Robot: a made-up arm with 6 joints.
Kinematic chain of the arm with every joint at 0, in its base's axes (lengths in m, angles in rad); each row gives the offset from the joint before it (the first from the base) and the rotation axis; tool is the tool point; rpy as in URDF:
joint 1: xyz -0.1 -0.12 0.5 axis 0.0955 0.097 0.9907
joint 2: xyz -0.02 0.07 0 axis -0.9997 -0.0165 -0.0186
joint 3: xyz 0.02 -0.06 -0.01 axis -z
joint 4: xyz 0 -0.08 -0.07 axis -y
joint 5: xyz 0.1 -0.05 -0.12 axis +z
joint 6: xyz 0 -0.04 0.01 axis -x
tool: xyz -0.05 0.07 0.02 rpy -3.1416 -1.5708 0
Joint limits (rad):
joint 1: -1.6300..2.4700
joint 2: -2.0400..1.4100
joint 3: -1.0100..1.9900
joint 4: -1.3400..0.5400
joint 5: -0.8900..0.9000
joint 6: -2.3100..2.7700
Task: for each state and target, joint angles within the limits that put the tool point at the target. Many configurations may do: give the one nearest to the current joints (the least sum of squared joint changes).
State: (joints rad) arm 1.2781 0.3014 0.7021 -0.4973 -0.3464 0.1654
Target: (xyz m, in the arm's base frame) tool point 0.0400 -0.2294 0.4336
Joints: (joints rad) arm 1.1581 0.8335 0.6479 -0.3508 -0.2686 0.4167
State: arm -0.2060 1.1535 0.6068 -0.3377 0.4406 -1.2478
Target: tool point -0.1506 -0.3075 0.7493
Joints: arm -0.0524 1.3176 0.5133 -0.4420 0.8118 -2.0944
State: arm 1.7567 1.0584 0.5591 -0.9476 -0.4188 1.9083
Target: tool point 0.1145 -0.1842 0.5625
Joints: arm 1.8386 1.4100 0.1340 -0.9493 -0.4408 1.0877
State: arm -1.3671 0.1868 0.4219 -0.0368 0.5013 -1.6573
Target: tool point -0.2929 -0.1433 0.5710
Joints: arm -1.3707 0.6479 0.3705 0.1996 0.2599 -1.2795
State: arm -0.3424 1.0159 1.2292 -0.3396 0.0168 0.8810
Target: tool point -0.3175 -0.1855 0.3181
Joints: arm -0.5310 0.5603 1.2719 -0.3863 0.4194 1.6179
